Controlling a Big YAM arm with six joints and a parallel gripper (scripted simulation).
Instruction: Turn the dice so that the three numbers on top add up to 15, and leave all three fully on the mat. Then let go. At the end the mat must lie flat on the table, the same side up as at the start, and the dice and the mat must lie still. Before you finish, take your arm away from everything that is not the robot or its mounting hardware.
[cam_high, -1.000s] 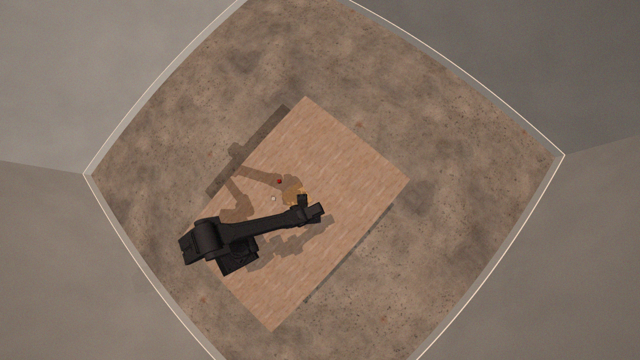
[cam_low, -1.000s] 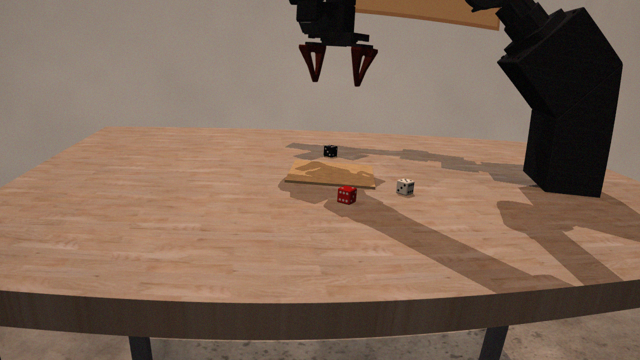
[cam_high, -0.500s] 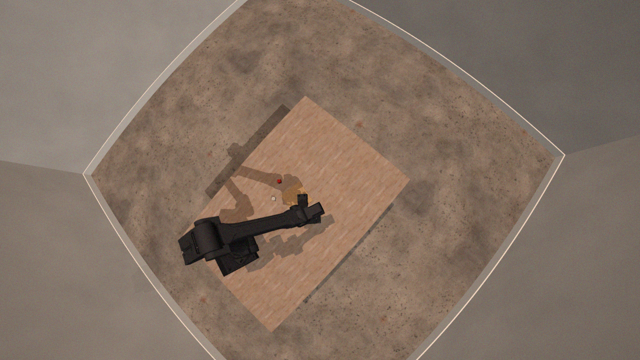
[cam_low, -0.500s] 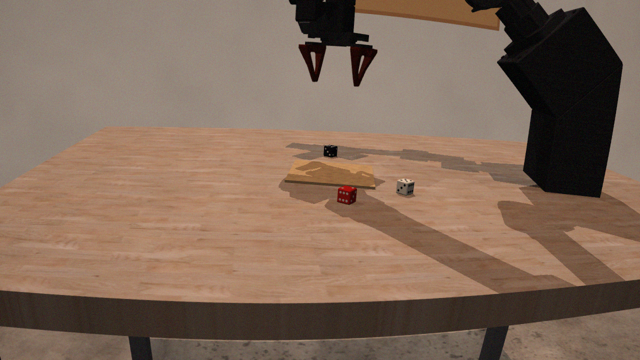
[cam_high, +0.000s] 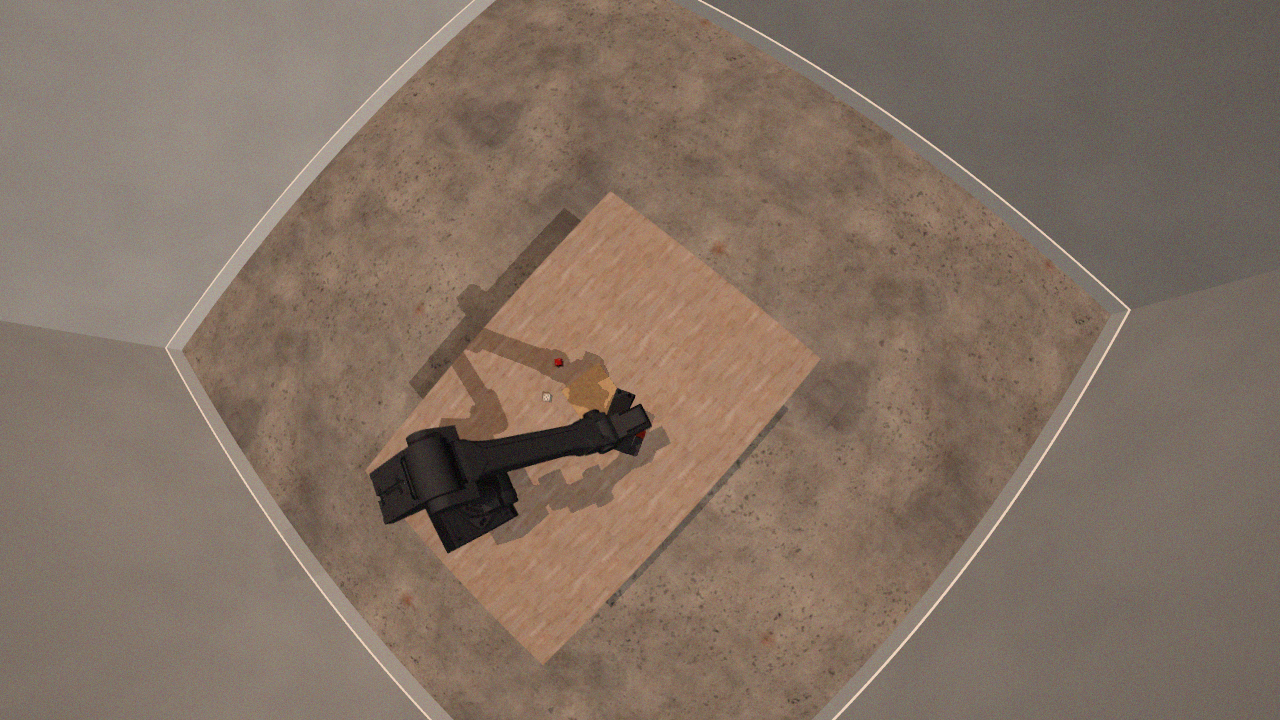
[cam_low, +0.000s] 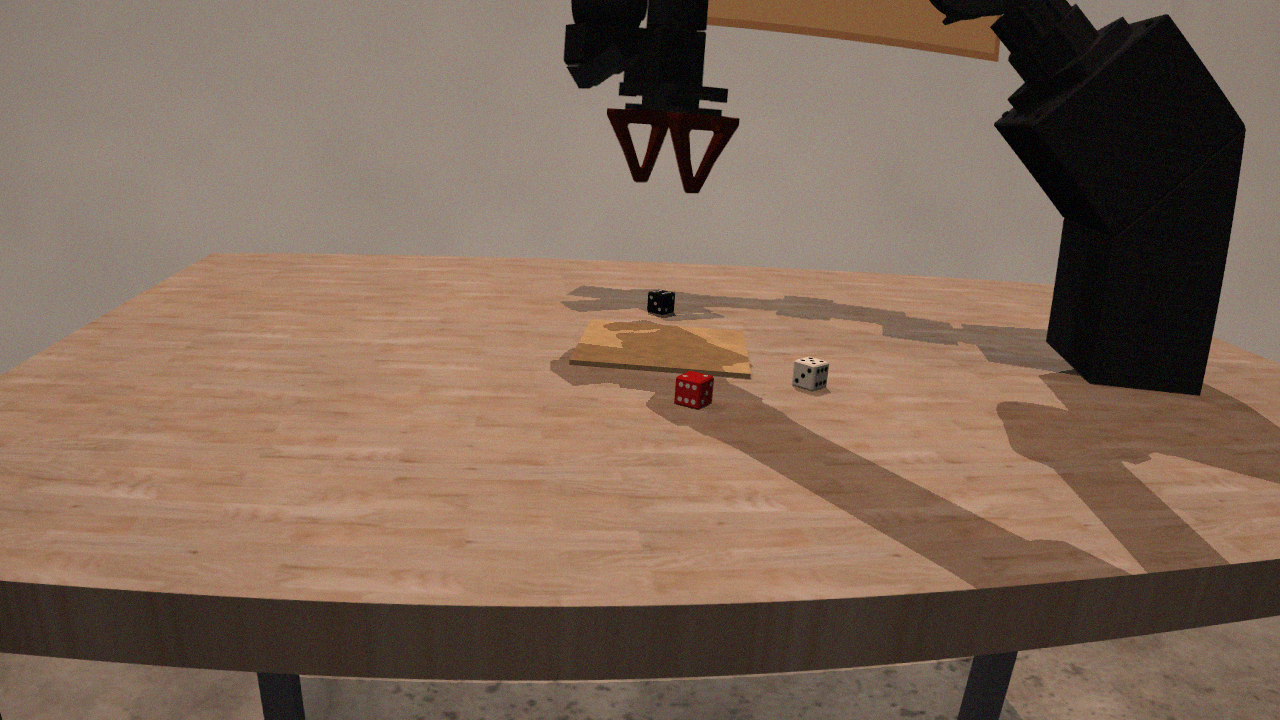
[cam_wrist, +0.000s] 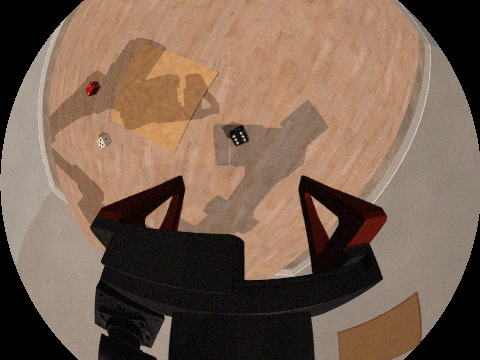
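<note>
Right now my hand is 12 cm above the black die. Round my hand: tan mat (13 cm to the left, 13 cm below, 6 cm ahead); red die (27 cm to the left, 12 cm below, 10 cm ahead); white die (25 cm to the left, 12 cm below, 1 cm behind).
</note>
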